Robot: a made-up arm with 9 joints.
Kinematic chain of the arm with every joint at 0, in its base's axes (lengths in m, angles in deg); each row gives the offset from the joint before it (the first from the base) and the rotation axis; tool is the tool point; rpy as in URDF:
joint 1: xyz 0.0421 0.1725 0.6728 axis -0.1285 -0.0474 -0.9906
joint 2: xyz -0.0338 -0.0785 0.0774 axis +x
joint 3: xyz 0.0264 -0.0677 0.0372 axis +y
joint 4: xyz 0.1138 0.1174 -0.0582 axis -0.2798 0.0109 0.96
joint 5: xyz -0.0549 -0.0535 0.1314 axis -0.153 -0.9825 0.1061
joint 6: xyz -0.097 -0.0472 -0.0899 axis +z
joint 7: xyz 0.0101 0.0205 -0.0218 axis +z
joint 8: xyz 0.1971 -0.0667 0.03 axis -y
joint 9: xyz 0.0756 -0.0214 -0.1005 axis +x
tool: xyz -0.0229 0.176 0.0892 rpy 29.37 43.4 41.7
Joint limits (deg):
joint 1: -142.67..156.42
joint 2: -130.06..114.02
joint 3: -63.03..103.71
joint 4: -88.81..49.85
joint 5: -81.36..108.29
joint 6: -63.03..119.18
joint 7: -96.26..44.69
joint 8: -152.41..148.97
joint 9: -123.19..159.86
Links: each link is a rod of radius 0.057 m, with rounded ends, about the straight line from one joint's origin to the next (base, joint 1, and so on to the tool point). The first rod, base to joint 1, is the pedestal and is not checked.
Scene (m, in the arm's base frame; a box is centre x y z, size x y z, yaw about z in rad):
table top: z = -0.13
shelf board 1: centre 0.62 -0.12 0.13 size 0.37 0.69 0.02 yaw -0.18
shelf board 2: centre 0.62 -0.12 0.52 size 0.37 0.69 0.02 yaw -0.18
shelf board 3: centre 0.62 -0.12 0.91 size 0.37 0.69 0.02 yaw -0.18
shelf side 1: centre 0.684 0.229 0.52 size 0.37 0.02 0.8 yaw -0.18
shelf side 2: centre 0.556 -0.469 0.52 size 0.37 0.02 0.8 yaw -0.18
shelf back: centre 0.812 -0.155 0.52 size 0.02 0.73 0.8 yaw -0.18
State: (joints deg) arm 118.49 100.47 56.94 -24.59 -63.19 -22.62 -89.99 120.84 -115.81
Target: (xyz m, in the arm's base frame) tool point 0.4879 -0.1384 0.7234
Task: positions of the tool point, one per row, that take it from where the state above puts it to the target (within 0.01 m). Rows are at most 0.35 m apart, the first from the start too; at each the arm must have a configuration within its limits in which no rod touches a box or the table.
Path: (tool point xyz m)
1: -0.3378 -0.1189 0.4090
2: -0.0701 -0.3107 0.4697
3: 0.2487 -0.3109 0.5760
4: 0.4879 -0.1384 0.7234

